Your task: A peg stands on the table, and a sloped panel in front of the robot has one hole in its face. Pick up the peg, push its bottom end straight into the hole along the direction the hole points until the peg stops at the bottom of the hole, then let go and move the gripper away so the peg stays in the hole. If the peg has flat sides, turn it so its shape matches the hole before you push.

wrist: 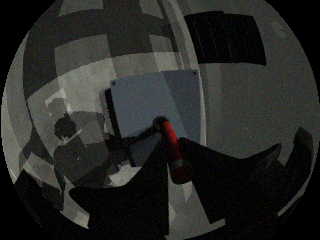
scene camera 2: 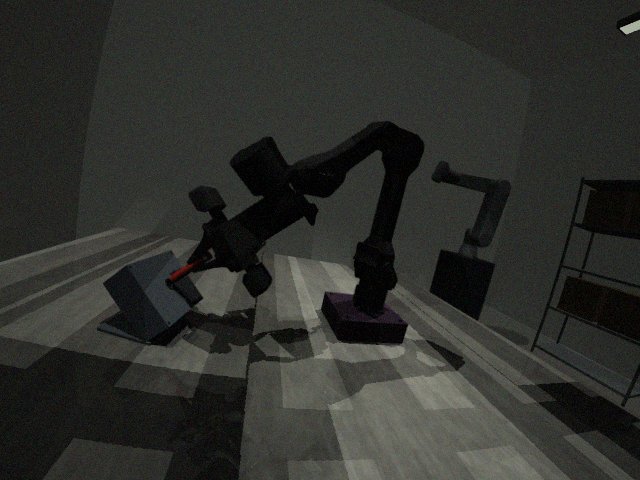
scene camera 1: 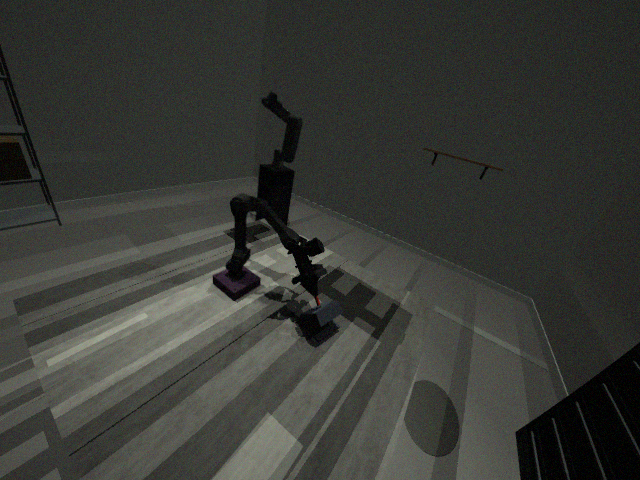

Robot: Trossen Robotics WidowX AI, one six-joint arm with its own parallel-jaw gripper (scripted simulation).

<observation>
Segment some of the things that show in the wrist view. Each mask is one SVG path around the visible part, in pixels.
The gripper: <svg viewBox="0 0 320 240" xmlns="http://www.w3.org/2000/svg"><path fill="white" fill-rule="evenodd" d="M169 235L168 167L163 140L159 140L159 144L145 160L143 167L127 184L101 189L69 189L68 195L91 215L87 225L89 228L73 223L52 207L52 204L45 200L43 189L24 169L13 184L25 208L52 240L167 240L165 236ZM312 135L304 131L304 128L297 129L293 140L295 147L285 165L277 161L283 147L281 143L273 144L267 151L256 153L247 159L236 159L225 153L223 155L216 152L215 149L203 147L196 141L179 137L184 155L188 157L189 164L195 172L192 184L200 203L203 204L209 223L225 219L223 227L185 240L271 239L291 216L301 196L297 197L295 203L283 215L279 216L277 213L295 197L307 181L307 177L311 175Z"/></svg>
A peg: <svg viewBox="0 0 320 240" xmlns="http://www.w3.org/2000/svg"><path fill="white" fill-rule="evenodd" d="M161 121L159 131L161 140L164 141L172 183L177 185L189 183L195 177L193 167L189 164L188 157L185 157L184 149L181 147L179 140L177 140L171 124L168 121Z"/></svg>
</observation>
